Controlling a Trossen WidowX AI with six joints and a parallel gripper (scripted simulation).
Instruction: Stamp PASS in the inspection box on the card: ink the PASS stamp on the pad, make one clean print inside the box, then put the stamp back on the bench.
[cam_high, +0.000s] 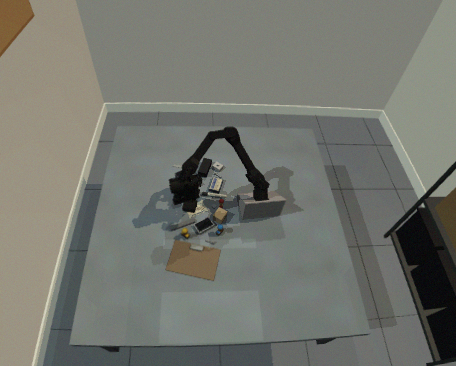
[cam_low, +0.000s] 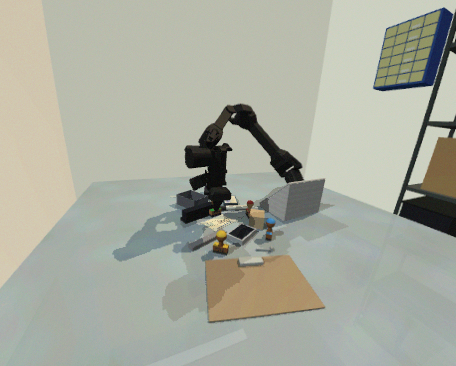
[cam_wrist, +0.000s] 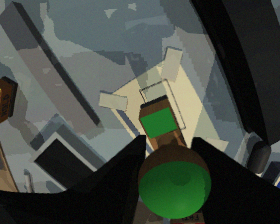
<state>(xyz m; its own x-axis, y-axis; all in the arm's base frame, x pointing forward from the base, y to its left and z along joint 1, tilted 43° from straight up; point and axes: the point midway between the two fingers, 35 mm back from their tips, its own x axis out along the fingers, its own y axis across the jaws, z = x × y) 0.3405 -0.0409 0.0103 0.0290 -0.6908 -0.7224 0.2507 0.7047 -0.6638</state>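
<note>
The cream card lies 60 mm below my gripper tip and 20 mm behind it. The rest, counted from my gripper tip: long black block: 70 mm to the right, 40 mm below, 30 mm ahead; then grey bar: 90 mm to the left, 60 mm ahead, 50 mm below; then green stamp: right at my gripper tip.
</note>
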